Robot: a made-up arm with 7 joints. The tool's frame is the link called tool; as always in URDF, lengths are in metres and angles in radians. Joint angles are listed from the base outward. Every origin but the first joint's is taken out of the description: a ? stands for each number. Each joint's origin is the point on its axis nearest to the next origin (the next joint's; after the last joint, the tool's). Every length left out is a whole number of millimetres.
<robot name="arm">
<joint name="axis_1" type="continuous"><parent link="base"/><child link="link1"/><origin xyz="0 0 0.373" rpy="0 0 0"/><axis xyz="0 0 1"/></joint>
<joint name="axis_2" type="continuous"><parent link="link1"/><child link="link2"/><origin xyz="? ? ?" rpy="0 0 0"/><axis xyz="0 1 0"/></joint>
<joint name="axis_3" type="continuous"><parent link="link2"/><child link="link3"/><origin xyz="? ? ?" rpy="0 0 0"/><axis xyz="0 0 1"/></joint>
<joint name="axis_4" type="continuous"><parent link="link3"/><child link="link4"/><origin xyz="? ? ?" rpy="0 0 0"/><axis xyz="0 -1 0"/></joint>
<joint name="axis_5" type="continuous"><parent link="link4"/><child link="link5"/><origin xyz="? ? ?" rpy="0 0 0"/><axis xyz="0 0 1"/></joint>
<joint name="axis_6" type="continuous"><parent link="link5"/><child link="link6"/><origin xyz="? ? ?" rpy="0 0 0"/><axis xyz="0 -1 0"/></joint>
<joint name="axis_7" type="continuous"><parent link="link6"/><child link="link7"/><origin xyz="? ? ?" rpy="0 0 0"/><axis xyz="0 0 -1"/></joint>
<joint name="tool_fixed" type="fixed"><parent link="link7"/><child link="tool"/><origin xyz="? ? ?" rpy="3.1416 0 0"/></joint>
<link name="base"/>
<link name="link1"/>
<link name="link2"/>
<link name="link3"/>
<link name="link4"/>
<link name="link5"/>
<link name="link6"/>
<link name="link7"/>
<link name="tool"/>
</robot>
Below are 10 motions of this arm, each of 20 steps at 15 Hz.
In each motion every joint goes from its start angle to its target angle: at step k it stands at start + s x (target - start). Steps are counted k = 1, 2, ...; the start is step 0. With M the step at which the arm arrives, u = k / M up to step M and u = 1 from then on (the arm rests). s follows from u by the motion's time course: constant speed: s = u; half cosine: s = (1 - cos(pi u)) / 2; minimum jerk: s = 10 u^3 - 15 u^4 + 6 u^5.
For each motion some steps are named. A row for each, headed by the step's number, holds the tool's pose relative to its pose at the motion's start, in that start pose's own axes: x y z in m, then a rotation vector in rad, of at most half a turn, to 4 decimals.
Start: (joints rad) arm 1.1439 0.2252 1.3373 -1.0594 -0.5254 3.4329 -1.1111
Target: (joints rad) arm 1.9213 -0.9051 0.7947 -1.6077 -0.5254 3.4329 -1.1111
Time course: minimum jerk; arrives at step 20
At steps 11, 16, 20:
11: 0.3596 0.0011 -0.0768 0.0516 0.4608 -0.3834
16: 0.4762 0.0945 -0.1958 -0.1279 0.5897 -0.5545
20: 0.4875 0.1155 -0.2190 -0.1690 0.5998 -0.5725

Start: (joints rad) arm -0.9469 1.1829 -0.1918 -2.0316 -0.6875 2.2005 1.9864
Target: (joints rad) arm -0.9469 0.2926 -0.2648 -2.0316 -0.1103 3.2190 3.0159
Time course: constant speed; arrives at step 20
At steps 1, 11, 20:
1: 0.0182 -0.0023 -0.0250 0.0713 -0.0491 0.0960
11: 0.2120 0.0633 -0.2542 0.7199 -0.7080 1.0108
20: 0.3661 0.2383 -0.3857 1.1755 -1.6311 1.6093

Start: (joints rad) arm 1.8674 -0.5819 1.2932 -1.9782 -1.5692 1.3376 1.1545
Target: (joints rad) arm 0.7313 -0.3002 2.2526 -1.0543 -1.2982 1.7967 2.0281
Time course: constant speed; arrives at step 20
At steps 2, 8, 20:
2: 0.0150 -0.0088 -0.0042 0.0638 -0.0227 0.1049
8: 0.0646 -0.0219 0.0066 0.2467 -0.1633 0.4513
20: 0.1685 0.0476 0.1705 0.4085 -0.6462 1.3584

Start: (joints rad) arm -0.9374 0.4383 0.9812 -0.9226 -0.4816 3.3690 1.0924
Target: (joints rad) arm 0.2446 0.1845 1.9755 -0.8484 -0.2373 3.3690 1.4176
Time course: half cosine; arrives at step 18
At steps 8, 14, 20:
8: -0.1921 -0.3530 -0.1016 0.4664 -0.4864 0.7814
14: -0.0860 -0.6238 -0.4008 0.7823 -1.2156 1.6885
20: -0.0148 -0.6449 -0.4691 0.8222 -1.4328 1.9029

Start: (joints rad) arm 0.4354 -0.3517 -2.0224 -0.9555 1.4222 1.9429 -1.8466
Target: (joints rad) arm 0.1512 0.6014 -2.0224 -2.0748 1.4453 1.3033 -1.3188
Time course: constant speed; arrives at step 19
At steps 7, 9, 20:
7: -0.0646 -0.0717 0.0991 0.3556 -0.3082 0.3372
9: -0.0926 -0.0949 0.1079 0.4200 -0.4145 0.4522
20: -0.2240 -0.2035 0.0146 0.4461 -0.9458 1.1249

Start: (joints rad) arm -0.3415 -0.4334 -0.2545 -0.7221 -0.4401 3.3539 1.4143
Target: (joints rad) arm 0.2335 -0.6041 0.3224 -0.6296 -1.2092 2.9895 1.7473
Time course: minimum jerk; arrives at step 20
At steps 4, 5, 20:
4: -0.0050 -0.0126 0.0007 0.0052 -0.0177 0.0372
5: -0.0081 -0.0228 0.0009 0.0098 -0.0307 0.0660
20: 0.0851 -0.2098 -0.0417 0.1242 -0.0959 0.5996

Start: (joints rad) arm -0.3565 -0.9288 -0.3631 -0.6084 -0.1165 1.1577 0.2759
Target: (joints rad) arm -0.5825 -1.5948 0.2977 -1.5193 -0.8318 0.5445 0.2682
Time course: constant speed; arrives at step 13
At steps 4, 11, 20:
4: -0.0388 -0.0513 -0.0157 -0.2069 -0.1769 -0.0658
11: -0.2054 -0.1893 -0.0350 -0.7708 -0.2718 -0.1185
20: -0.2711 -0.2271 -0.0282 -0.9649 -0.2412 -0.0800

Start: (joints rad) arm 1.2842 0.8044 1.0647 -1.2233 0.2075 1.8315 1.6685
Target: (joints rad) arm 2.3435 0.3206 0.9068 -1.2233 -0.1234 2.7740 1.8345
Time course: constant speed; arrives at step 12
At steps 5, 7, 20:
5: -0.2622 0.0989 0.1548 0.2105 0.1284 -0.3879
7: -0.3553 0.1778 0.2019 0.3050 0.0943 -0.5692
20: -0.5252 0.4454 0.2558 0.5203 -0.2195 -1.0056

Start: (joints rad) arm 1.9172 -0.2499 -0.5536 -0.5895 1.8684 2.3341 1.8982
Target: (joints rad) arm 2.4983 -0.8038 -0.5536 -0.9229 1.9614 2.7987 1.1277
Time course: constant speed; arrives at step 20
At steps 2, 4, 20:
2: -0.0121 0.0003 -0.0086 0.0287 -0.0716 -0.0250
4: -0.0227 -0.0010 -0.0187 0.0640 -0.1383 -0.0454
20: -0.0366 -0.0549 -0.1309 0.4953 -0.4154 -0.0411

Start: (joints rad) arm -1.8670 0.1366 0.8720 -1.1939 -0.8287 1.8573 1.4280
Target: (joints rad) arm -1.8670 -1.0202 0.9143 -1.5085 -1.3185 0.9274 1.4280
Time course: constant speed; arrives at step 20
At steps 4, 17, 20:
4: -0.0200 0.0043 -0.1079 -0.1143 0.2477 -0.0286
17: -0.1666 0.0966 -0.3869 -0.4733 1.0467 0.3332
20: -0.2141 0.1306 -0.4318 -0.5314 1.1989 0.5145

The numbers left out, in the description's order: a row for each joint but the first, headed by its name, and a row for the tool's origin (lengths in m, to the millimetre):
axis_2: 0 0 0
axis_3: 0 0 0.223
axis_4: 0.13 0 0
axis_5: -0.096 0 0.444
axis_6: 0 0 0
axis_7: 0.058 0 0
tool: 0 0 0

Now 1 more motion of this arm.
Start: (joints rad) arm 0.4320 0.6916 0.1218 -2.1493 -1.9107 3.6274 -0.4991
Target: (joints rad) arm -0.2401 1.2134 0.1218 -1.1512 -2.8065 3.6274 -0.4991
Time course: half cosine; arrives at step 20
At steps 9, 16, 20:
9: -0.1450 -0.0722 -0.0599 0.0226 -0.2168 -0.1471
16: -0.2500 -0.2301 -0.1653 0.2248 -0.4859 -0.2475
20: -0.2591 -0.2680 -0.1889 0.2867 -0.5328 -0.2556

